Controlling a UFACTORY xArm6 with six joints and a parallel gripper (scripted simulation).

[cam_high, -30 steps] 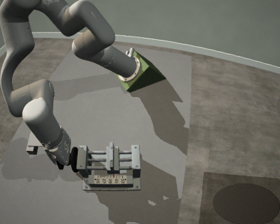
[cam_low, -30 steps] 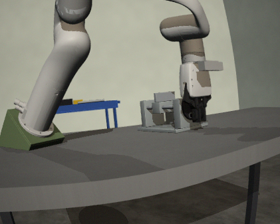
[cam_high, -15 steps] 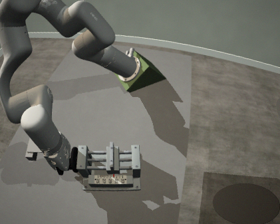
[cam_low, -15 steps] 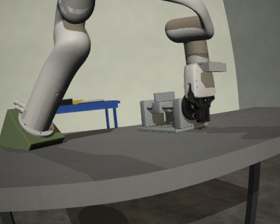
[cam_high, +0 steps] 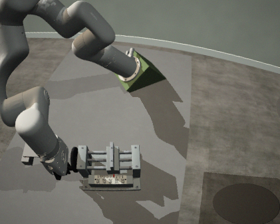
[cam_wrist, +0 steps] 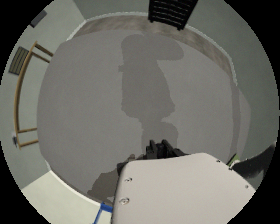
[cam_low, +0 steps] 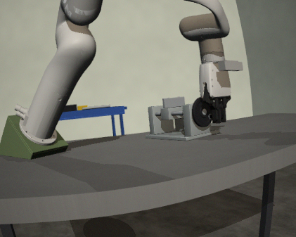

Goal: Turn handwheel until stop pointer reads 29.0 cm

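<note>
The black handwheel lies 1 cm behind my hand and 2 cm to the left of it. Also, from my hand: movable stop: 6 cm behind, 16 cm to the left, 3 cm above.
</note>
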